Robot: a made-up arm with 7 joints.
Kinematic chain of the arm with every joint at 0, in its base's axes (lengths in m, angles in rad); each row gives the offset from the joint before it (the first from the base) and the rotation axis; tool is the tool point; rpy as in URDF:
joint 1: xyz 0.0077 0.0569 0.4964 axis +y
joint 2: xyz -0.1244 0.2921 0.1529 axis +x
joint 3: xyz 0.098 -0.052 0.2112 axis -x
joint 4: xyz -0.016 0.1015 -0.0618 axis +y
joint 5: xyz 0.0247 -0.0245 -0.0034 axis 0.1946 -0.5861 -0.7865
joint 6: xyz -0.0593 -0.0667 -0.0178 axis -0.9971 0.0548 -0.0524
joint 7: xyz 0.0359 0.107 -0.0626 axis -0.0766 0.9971 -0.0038
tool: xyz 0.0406 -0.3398 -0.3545 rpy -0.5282 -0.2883 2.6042
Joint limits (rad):
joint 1: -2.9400..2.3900
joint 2: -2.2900..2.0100
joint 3: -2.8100..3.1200
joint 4: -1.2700..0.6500
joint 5: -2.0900..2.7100
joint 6: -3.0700..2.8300
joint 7: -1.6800..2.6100
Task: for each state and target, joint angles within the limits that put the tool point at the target. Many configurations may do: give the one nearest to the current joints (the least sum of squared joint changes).
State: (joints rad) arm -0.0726 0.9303 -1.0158 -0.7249 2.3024 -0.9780 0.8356
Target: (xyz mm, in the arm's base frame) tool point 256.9 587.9 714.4
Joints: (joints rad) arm -0.2446 0.7770 -0.7303 0.1286 2.2687 -0.4414 0.4951
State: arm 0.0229 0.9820 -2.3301 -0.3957 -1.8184 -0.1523 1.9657
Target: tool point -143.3 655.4 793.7
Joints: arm -0.3165 0.3268 -2.5751 -0.3735 -1.2625 -0.4605 1.3264
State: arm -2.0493 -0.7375 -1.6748 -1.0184 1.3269 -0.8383 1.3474
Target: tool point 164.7 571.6 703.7
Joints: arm -1.9841 -1.1786 -1.0654 -0.8638 0.8979 -0.6077 1.6299
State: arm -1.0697 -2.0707 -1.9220 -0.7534 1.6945 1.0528 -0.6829
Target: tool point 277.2 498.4 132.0
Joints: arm -0.9958 -2.0255 -2.1316 -0.6298 1.8595 1.2319 -0.5294
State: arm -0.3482 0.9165 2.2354 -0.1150 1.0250 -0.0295 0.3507
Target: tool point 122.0 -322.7 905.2
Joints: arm -0.2997 0.7469 2.3333 -0.3180 1.0870 -0.1484 0.2024
